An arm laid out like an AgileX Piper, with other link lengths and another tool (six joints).
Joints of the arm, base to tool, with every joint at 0 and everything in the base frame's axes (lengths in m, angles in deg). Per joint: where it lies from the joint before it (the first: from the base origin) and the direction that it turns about. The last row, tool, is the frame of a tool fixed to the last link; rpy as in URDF.
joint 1: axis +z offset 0 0 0.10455
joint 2: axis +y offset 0 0 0
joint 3: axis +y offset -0.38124 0 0.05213
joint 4: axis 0.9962 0 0.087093 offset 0.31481 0 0.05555
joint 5: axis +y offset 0 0 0
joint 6: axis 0.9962 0 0.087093 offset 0.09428 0 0.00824
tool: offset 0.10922 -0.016 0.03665 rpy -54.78 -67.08 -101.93
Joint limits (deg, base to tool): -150..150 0..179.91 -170..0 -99.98..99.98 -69.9..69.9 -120..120
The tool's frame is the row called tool.
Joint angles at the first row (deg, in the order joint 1, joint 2, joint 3, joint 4, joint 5, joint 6):
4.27 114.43 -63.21 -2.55 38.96 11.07
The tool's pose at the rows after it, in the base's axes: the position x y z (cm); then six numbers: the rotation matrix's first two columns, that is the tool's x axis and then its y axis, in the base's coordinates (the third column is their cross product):
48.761, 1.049, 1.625, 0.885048, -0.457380, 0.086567, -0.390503, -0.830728, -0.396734
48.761, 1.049, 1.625, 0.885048, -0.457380, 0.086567, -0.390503, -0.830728, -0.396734
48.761, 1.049, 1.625, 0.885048, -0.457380, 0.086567, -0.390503, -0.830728, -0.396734
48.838, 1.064, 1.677, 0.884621, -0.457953, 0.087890, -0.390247, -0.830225, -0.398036
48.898, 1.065, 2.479, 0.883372, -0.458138, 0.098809, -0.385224, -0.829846, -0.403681
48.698, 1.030, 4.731, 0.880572, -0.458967, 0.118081, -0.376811, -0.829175, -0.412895
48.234, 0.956, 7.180, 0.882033, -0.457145, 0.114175, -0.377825, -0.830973, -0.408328
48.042, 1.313, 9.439, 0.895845, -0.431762, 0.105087, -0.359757, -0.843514, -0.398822
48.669, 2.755, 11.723, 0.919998, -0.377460, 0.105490, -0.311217, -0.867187, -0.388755
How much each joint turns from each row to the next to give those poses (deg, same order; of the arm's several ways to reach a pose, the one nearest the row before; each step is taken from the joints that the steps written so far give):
0.00 0.00 0.00 0.00 0.00 0.00
0.00 0.00 0.00 0.00 0.00 0.00
0.00 0.00 0.00 0.00 0.00 0.00
0.00 0.00 -0.11 0.04 0.00 0.00
0.00 -0.96 0.00 0.00 0.23 0.00
0.00 -2.79 0.00 0.00 1.51 0.00
0.00 -2.59 -1.10 0.01 4.04 -0.24
0.44 -1.78 -2.03 0.00 4.54 -1.32
1.71 -0.65 -3.62 -0.33 4.49 -1.66

